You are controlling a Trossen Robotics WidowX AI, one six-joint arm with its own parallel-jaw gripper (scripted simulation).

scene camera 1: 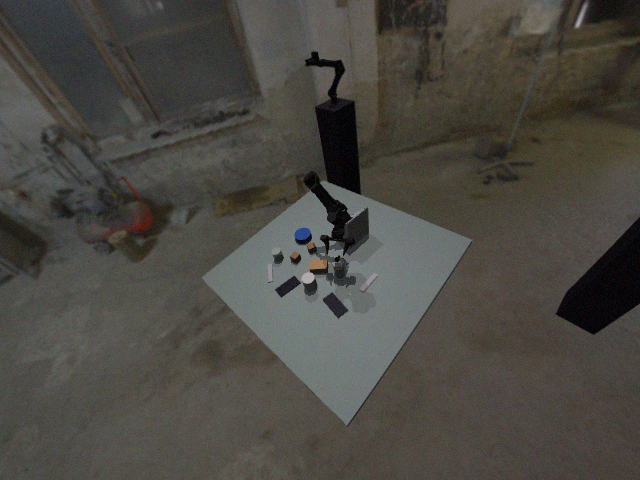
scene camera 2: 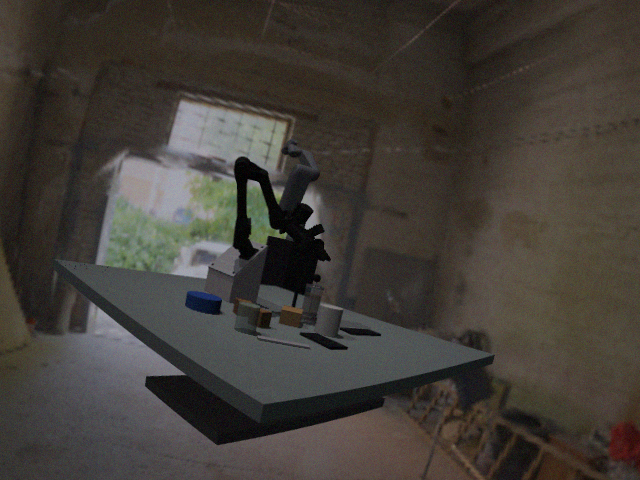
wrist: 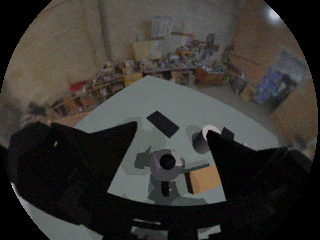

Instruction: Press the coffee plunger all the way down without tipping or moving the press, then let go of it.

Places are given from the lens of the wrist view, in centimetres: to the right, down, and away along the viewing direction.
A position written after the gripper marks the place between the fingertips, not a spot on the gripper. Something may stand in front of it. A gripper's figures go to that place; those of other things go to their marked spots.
gripper (wrist: 173, 129): 2, 1, 10
coffee press (wrist: 165, 165): 1, 7, 13
orange block (wrist: 203, 179): 14, 18, 21
The marked spots on the coffee press and the orange block are 18 cm apart.
